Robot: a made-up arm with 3 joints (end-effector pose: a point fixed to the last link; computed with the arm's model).
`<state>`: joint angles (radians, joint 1 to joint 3).
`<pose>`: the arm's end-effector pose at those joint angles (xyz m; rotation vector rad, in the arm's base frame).
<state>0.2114 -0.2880 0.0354</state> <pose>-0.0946 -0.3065 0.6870 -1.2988 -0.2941 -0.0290</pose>
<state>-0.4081 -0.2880 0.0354</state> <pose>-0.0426 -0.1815 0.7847 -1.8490 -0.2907 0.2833</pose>
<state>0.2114 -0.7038 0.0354</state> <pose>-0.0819 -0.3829 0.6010 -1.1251 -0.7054 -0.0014</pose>
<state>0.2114 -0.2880 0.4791</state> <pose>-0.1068 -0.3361 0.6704 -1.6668 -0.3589 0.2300</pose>
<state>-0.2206 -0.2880 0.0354</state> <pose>-0.0577 -0.2259 0.7640 -1.6846 -0.2939 0.1844</pose>
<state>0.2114 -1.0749 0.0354</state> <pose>-0.0337 -0.4345 0.5255 -0.9391 -1.0583 0.0236</pose>
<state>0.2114 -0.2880 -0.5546</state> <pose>-0.0751 -0.2854 0.7250 -0.7907 -0.2014 -0.3391</pose>
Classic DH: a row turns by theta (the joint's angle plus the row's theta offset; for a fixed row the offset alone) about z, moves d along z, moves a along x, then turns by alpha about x. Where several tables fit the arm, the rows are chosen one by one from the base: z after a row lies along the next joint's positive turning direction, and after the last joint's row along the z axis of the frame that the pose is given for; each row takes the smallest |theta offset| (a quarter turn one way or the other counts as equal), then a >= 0, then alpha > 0; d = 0 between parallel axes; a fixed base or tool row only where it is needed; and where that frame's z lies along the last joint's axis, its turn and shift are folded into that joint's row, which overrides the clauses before.
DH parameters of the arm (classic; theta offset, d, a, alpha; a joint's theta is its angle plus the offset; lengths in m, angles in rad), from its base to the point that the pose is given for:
base (fixed): 1.3479 0.5186 -0.0963 1.8034
joint 1: 0.4796 0.1456 -0.0045 1.8456
joint 2: 0.3545 -0.3141 -0.089 1.4454
joint 3: -1.0046 0.2563 -0.0651 -1.1325
tool (fixed): 1.0083 0.0549 0 0

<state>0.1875 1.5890 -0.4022</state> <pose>0.3064 -0.0736 0.7618 -1.5217 1.5962 -0.6913</pose>
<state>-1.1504 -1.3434 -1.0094</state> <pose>0.1312 -0.1502 0.8518 -0.8864 -0.3788 0.7787</pose>
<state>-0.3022 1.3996 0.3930</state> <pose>0.2216 0.0948 0.7367 -2.1278 1.7030 0.0754</pose>
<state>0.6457 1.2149 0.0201</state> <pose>0.1476 -0.2136 0.8113 -1.1552 1.2418 -0.0063</pose>
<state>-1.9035 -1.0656 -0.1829</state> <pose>0.1267 0.0777 0.7628 -2.1091 -0.4111 1.6873</pose>
